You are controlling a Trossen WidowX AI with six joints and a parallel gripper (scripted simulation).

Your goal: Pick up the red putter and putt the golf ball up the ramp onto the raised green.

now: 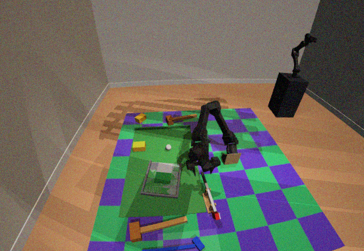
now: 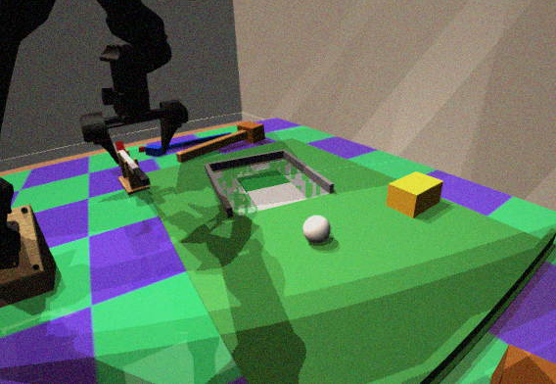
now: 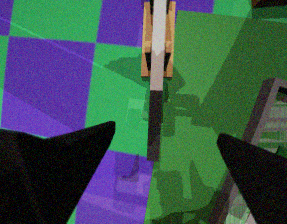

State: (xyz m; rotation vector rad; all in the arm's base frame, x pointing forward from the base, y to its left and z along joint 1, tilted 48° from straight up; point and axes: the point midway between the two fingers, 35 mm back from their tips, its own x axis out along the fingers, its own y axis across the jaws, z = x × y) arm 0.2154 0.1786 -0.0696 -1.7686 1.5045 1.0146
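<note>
Now: gripper tip 4 cm past the red putter, 11 cm to the right of it and 4 cm above it. Round my gripper tip: blue putter 15 cm ahead, 36 cm to the left, 9 cm below; then white golf ball 22 cm ahead, 29 cm to the right, 8 cm below; then wooden stand 4 cm behind, 12 cm to the left, 6 cm below.
</note>
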